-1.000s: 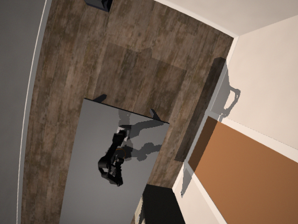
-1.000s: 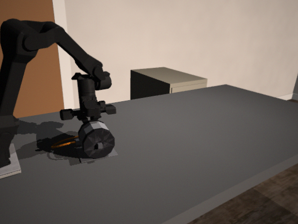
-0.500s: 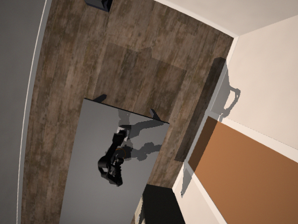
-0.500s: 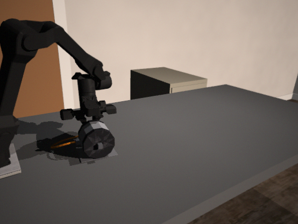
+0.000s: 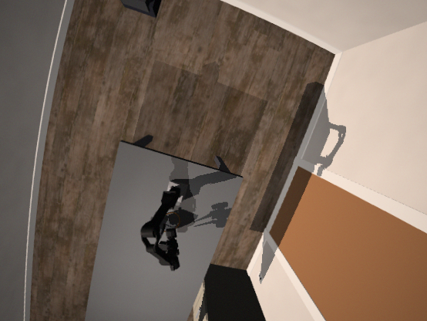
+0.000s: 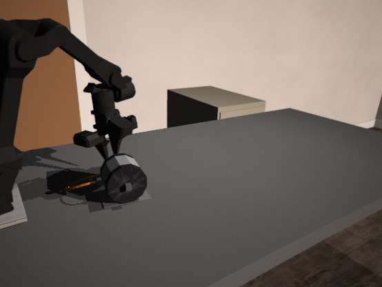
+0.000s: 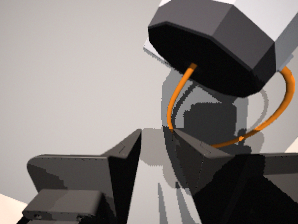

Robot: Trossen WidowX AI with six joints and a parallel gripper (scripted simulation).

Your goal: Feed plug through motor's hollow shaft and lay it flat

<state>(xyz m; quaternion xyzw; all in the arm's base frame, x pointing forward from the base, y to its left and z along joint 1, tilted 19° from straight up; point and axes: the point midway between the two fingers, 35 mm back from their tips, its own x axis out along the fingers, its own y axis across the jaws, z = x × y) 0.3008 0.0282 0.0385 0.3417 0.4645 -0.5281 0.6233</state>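
The grey plug is 40 mm behind my hand, 160 mm to the right of it and 40 mm below it. Round my hand: thin grey plate (30 mm behind, 110 mm to the right, 90 mm below).
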